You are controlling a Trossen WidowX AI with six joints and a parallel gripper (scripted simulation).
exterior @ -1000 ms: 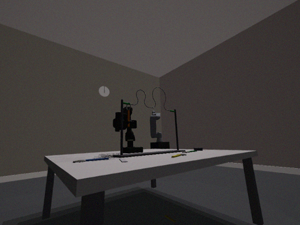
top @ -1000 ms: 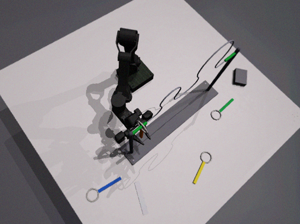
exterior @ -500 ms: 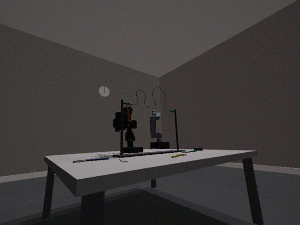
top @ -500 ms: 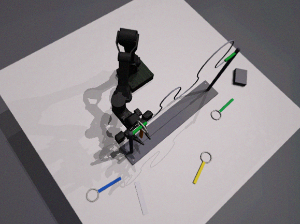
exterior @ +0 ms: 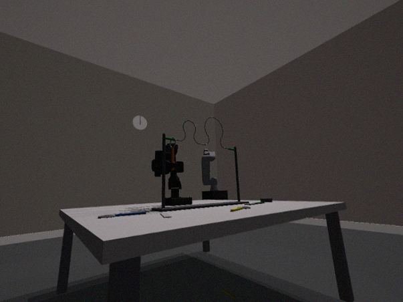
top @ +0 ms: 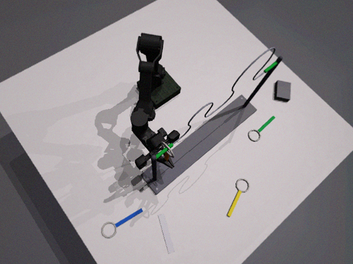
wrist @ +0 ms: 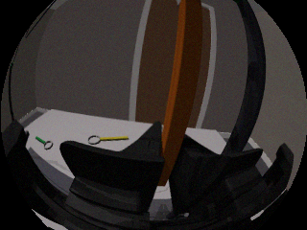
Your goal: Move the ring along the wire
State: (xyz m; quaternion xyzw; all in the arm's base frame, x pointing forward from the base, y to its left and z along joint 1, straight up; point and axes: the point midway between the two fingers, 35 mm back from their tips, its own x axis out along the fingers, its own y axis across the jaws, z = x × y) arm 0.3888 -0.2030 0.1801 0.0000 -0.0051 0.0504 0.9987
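Right now the orange-handled ring is 40 mm behind my gripper tip and 80 mm above it. The rest, counted from my gripper tip: blue-handled ring 40 mm ahead, 270 mm to the right, 220 mm below; pale flat strip 170 mm ahead, 140 mm to the right, 230 mm below; yellow-handled ring 230 mm ahead, 210 mm to the left, 220 mm below.
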